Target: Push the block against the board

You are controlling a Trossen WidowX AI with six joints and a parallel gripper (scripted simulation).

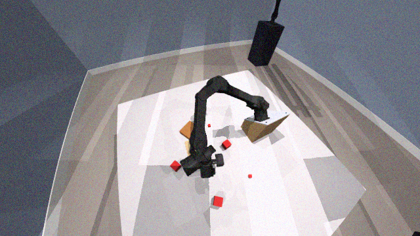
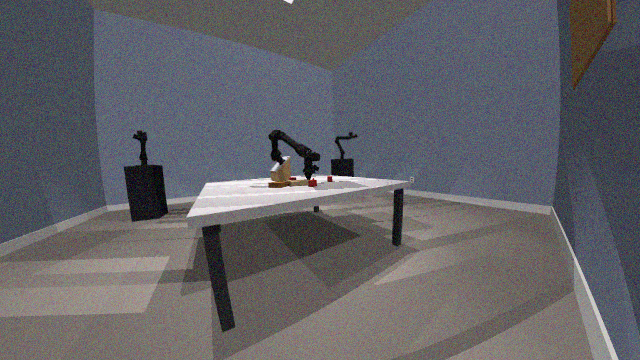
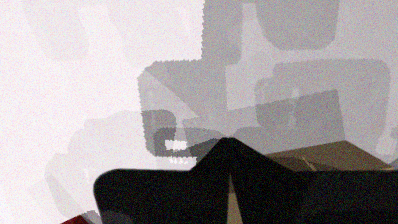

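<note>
My gripper tip is now 30 mm short of the tan board, 90 mm to the left of it and 10 mm below it. Round my gripper tip: square block: 30 mm ahead, 240 mm to the right, 10 mm above.
</note>
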